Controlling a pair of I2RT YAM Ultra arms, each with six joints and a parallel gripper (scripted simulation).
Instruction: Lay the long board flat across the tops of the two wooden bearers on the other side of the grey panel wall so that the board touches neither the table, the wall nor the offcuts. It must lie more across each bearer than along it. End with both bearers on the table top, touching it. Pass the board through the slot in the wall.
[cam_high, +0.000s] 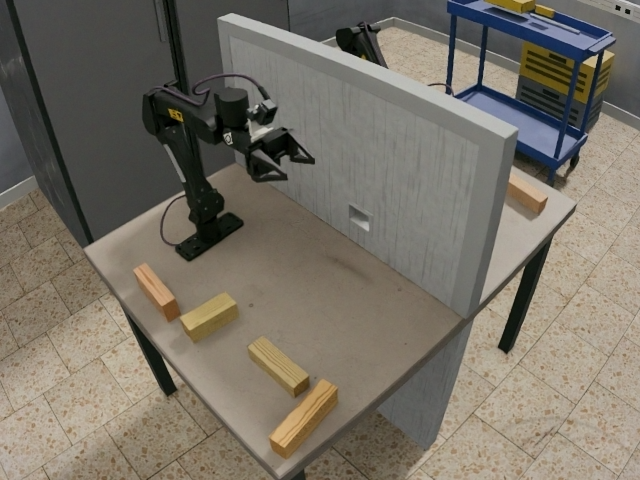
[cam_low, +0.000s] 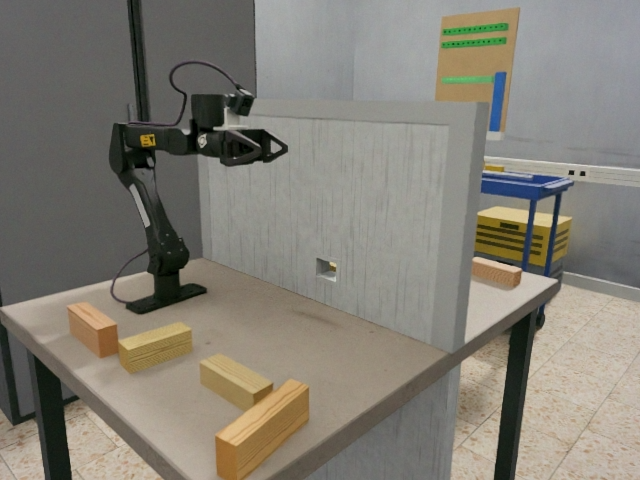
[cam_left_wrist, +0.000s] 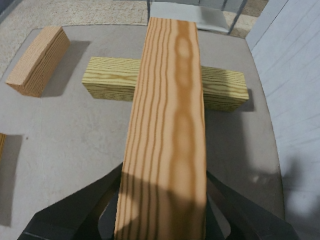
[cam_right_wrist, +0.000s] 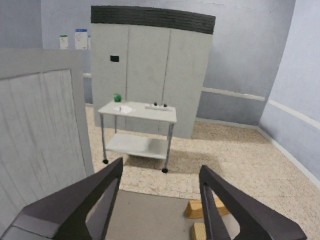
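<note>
The yellow bearer lies 13 cm ahead of my left hand, 2 cm to the right of it and 6 cm below it. Round my left hand: long board: right at my left hand.
</note>
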